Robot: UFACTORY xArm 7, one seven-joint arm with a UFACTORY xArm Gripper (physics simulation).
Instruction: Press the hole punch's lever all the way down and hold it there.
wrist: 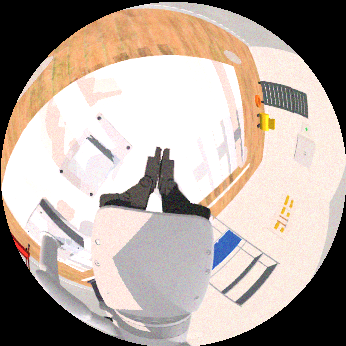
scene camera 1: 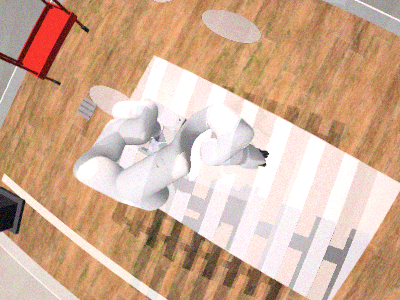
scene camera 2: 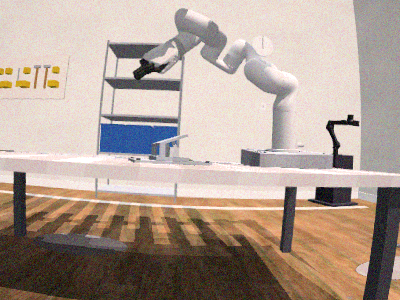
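Pixels of known places: gripper, fingertip midpoint: [wrist: 160, 154] [scene camera 1: 265, 154] [scene camera 2: 135, 76]; arm's base, origin of the base link: [wrist: 49, 240] [scene camera 2: 283, 151].
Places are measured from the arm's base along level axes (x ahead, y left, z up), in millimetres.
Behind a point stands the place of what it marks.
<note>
The hole punch [scene camera 2: 163, 151] [wrist: 112, 131] stands on the table [scene camera 2: 225, 177] @[x 377, y 344, z -76 mm] [scene camera 1: 380, 190] @[x 1345, y 53, z -61 mm]. Its lever [scene camera 2: 175, 138] @[x 446, y 87, z 16 mm] slants upward, with the raised end toward the robot's base in scene camera 2. My gripper [scene camera 1: 265, 158] @[x 584, y 24, z 218 mm] [scene camera 2: 138, 75] @[x 584, y 24, z 218 mm] [wrist: 160, 154] @[x 584, y 24, z 218 mm] is shut and empty. It is high above the table, well above the punch and apart from its lever, and points down to the left in scene camera 2. In the wrist view the punch lies left of the fingertips. In scene camera 1 the arm hides the punch.
The robot's grey base block [scene camera 2: 295, 160] @[x 40, y 136, z -34 mm] stands on the table to the right of the punch in scene camera 2. A shelf unit [scene camera 2: 103, 100] stands behind the table. A red cart [scene camera 1: 47, 42] and a black pedestal [scene camera 1: 10, 210] [scene camera 2: 332, 194] stand off the table.
</note>
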